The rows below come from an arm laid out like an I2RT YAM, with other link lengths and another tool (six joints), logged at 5 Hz.
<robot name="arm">
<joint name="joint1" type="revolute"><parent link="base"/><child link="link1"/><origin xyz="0.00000 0.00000 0.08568" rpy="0.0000 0.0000 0.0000"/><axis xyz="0 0 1"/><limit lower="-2.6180" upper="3.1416"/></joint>
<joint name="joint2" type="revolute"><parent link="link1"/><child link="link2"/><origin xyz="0.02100 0.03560 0.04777" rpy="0.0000 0.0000 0.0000"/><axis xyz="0 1 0"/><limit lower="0.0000" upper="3.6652"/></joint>
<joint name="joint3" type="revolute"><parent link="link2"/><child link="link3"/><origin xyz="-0.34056 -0.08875 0.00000" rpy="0.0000 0.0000 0.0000"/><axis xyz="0 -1 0"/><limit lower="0.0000" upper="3.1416"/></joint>
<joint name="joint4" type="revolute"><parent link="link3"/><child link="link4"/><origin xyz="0.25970 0.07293 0.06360" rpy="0.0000 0.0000 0.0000"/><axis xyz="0 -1 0"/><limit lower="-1.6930" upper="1.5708"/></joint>
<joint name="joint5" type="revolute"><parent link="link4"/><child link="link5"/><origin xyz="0.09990 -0.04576 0.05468" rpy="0.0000 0.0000 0.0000"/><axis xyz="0 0 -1"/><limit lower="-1.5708" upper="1.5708"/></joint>
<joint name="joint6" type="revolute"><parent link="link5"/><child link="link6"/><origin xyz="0.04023 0.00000 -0.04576" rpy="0.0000 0.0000 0.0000"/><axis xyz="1 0 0"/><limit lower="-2.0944" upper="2.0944"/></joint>
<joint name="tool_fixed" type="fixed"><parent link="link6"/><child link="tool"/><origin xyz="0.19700 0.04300 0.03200" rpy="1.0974 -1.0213 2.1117"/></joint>
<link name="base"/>
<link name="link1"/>
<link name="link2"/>
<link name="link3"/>
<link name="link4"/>
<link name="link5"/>
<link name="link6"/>
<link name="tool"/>
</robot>
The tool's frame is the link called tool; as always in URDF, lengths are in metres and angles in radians.
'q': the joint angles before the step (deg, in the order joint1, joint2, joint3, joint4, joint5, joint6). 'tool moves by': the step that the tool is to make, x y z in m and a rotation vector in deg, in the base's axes. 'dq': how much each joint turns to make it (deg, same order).
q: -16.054, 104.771, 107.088, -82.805, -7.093, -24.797
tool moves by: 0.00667, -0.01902, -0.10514, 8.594, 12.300, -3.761
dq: -4.284, 14.383, -1.200, 1.158, -4.328, -0.328
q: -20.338, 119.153, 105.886, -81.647, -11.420, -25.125
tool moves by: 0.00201, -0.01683, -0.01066, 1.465, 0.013, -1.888
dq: -2.557, 1.815, 0.154, 0.940, -1.290, -0.809
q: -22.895, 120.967, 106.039, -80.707, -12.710, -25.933
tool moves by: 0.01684, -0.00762, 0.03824, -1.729, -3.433, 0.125
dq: 0.065, -0.153, 8.087, -4.415, 0.263, -0.044
